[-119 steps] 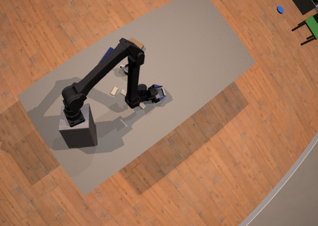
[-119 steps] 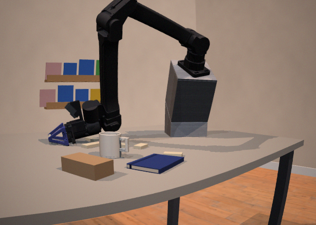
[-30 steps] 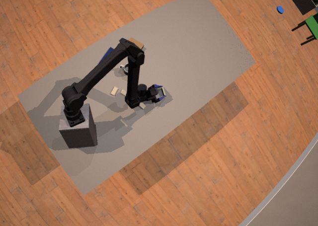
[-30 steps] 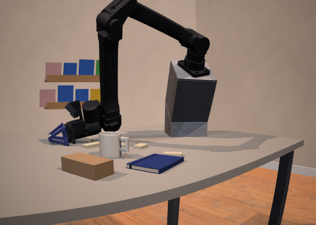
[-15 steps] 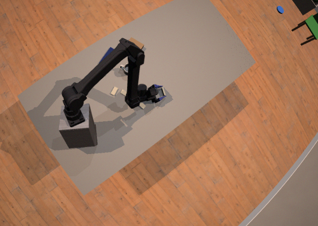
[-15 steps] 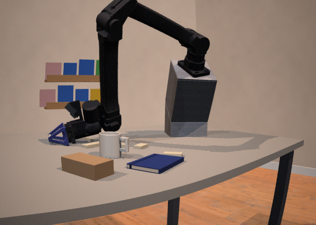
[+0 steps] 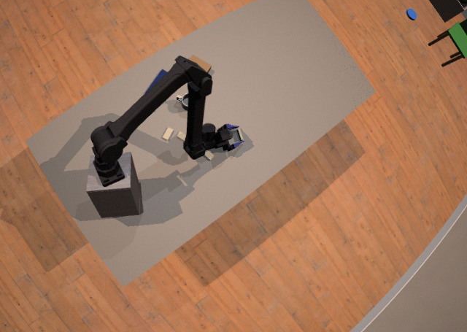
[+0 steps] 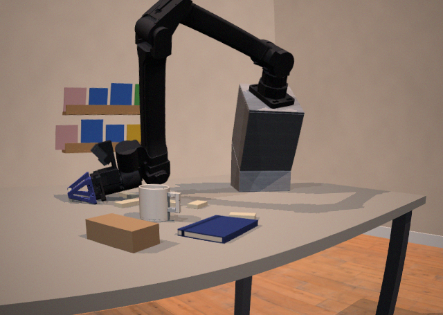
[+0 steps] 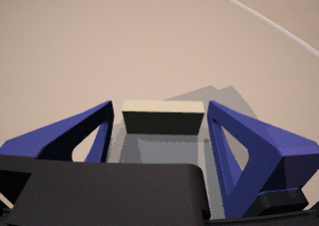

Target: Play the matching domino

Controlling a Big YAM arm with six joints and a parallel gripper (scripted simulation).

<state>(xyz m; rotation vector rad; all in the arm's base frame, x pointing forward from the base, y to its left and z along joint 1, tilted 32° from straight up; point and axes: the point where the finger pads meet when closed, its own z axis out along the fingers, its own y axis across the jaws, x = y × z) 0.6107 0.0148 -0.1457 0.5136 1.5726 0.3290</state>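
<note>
Right now the cream domino is 10 mm below my hand. Round my hand: blue book (370 mm to the left, 240 mm behind, 10 mm below); then brown box (390 mm to the left, 40 mm behind); then white mug (240 mm to the left, 160 mm behind, 10 mm above).
</note>
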